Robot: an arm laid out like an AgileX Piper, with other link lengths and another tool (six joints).
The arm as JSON. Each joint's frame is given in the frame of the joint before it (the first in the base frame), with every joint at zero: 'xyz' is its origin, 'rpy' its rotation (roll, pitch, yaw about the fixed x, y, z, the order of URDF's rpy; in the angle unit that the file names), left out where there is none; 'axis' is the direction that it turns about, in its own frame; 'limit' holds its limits. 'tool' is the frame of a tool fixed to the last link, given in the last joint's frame.
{
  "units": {
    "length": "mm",
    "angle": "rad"
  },
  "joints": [
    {
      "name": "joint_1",
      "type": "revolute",
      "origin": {
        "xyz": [
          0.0,
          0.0,
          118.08
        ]
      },
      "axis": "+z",
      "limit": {
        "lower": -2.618,
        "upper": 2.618
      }
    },
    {
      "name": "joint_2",
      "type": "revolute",
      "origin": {
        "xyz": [
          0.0,
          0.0,
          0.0
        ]
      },
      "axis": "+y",
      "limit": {
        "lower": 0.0,
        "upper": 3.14
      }
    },
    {
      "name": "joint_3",
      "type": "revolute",
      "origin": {
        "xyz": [
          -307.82,
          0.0,
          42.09
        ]
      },
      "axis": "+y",
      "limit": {
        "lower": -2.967,
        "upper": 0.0
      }
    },
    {
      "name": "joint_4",
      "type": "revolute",
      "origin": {
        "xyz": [
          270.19,
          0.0,
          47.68
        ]
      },
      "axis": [
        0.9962,
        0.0,
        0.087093
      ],
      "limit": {
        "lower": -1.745,
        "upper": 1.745
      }
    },
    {
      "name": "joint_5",
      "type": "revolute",
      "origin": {
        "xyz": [
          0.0,
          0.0,
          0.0
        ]
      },
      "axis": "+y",
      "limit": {
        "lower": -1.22,
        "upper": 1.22
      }
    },
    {
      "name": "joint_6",
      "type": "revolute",
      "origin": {
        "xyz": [
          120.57,
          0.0,
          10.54
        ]
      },
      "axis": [
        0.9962,
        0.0,
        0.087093
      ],
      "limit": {
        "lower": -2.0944,
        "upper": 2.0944
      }
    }
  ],
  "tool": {
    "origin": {
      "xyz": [
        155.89,
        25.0,
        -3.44
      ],
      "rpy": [
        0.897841,
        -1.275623,
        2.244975
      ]
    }
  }
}
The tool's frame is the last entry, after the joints.
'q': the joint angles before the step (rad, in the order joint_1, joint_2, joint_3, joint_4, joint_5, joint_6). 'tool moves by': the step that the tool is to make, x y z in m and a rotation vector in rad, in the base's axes. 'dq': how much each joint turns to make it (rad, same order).
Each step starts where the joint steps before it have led.
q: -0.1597, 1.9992, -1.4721, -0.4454, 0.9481, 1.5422
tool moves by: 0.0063, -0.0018, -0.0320, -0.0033, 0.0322, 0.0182
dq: 0.0000, 0.0777, -0.0125, -0.0185, -0.0359, 0.0046
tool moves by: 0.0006, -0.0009, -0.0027, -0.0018, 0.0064, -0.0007
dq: -0.0001, 0.0104, -0.0083, -0.0021, 0.0044, -0.0001
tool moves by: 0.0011, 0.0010, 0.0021, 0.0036, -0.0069, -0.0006
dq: 0.0000, -0.0046, 0.0001, 0.0050, -0.0023, -0.0010
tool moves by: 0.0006, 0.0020, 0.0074, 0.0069, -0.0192, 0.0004
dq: -0.0011, -0.0221, 0.0114, 0.0097, -0.0091, -0.0029
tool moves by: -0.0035, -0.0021, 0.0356, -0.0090, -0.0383, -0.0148
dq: -0.0017, -0.0752, 0.0001, 0.0062, 0.0379, -0.0048
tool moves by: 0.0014, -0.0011, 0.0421, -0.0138, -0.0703, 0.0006
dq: -0.0009, -0.0846, -0.0001, 0.0018, 0.0116, -0.0076
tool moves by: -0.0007, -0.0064, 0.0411, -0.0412, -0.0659, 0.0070
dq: 0.0000, -0.0772, 0.0001, -0.0302, 0.0056, -0.0008
